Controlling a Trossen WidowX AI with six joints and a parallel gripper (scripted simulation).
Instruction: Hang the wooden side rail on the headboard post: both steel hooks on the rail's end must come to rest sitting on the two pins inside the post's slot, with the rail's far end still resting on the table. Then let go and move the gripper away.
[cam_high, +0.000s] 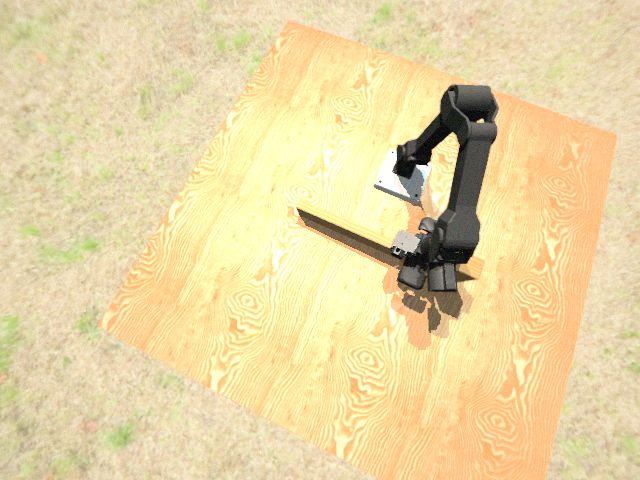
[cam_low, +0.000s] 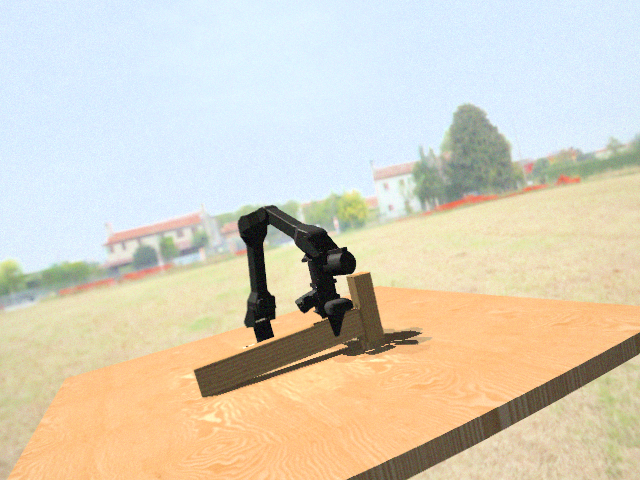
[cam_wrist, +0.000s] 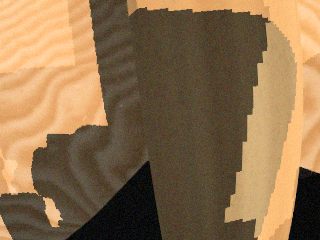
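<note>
My gripper tip is 10 cm to the right of the headboard post and 4 cm below it.
</note>
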